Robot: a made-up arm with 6 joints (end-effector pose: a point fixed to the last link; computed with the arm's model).
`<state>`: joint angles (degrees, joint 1 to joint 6).
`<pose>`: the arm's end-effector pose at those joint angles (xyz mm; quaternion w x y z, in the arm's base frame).
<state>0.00 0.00 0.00 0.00 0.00 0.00</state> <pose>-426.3 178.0 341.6 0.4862 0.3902 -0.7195 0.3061</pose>
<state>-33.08 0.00 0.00 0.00 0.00 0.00</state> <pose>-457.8 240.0 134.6 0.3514 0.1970 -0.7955 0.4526</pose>
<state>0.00 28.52 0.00 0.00 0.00 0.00</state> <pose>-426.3 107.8 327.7 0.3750 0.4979 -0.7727 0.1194</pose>
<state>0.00 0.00 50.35 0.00 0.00 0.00</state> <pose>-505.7 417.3 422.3 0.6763 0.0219 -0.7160 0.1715</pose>
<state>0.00 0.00 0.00 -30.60 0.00 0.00</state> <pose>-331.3 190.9 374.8 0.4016 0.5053 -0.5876 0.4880</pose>
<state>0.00 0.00 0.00 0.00 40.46 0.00</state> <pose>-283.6 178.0 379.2 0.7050 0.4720 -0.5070 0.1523</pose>
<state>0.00 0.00 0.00 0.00 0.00 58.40</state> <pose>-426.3 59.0 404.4 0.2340 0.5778 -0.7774 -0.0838</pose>
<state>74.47 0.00 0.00 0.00 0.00 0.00</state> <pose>-53.8 -43.3 507.9 0.6307 0.6871 -0.3480 -0.0947</pose>
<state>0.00 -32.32 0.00 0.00 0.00 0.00</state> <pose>-426.3 254.3 315.0 0.5756 0.2395 -0.6059 0.4942</pose>
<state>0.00 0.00 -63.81 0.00 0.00 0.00</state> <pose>-129.9 122.9 210.0 0.1191 0.7429 -0.5302 0.3910</pose>
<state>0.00 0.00 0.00 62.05 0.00 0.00</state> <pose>-577.4 301.6 307.7 0.5481 0.0827 -0.8244 -0.1143</pose>
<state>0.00 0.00 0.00 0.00 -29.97 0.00</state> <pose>-497.3 178.0 257.1 0.2836 0.2978 -0.8207 0.3966</pose>
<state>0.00 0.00 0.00 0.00 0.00 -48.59</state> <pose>-426.3 195.1 229.4 0.6036 0.1557 -0.5298 0.5750</pose>
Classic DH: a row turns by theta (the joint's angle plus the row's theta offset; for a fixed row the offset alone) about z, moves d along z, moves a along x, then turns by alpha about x. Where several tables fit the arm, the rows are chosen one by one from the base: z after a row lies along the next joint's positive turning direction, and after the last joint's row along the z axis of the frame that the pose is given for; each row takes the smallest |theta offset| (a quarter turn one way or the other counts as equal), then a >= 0, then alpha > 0; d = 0 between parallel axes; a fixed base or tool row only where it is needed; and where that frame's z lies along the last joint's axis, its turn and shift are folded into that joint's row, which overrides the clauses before.
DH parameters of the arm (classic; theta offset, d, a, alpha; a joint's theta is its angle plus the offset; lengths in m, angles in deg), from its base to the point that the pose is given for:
base (fixed): -26.28 0.1441 -0.1334 -78.61
joint 1: -84.43 0.1332 0.0269 -64.28
joint 2: 88.76 -0.1796 -0.2525 -111.73
joint 3: 5.87 0.1767 0.0458 40.11
joint 4: 81.92 -0.0822 -0.0346 -82.93
joint 5: -71.66 -0.3329 -0.0998 90
joint 6: 22.52 -0.1927 -0.025 117.43
tool (fixed): -165.46 -0.1528 0 0

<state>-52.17 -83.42 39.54 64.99 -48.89 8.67</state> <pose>-75.3 53.6 -491.6 0.2790 0.8103 0.2585 -0.4458</pose>
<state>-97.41 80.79 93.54 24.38 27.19 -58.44</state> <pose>-517.7 376.9 -226.2 0.6431 0.1637 -0.7474 -0.0323</pose>
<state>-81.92 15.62 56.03 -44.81 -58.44 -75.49</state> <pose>-202.0 198.9 -163.5 0.0599 -0.8108 -0.3755 0.4450</pose>
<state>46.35 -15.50 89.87 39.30 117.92 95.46</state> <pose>-552.6 283.2 802.8 0.0407 0.6013 0.4109 0.6841</pose>
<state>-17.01 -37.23 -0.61 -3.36 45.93 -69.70</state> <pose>-370.3 238.5 167.0 0.7957 -0.0799 0.0126 0.6003</pose>
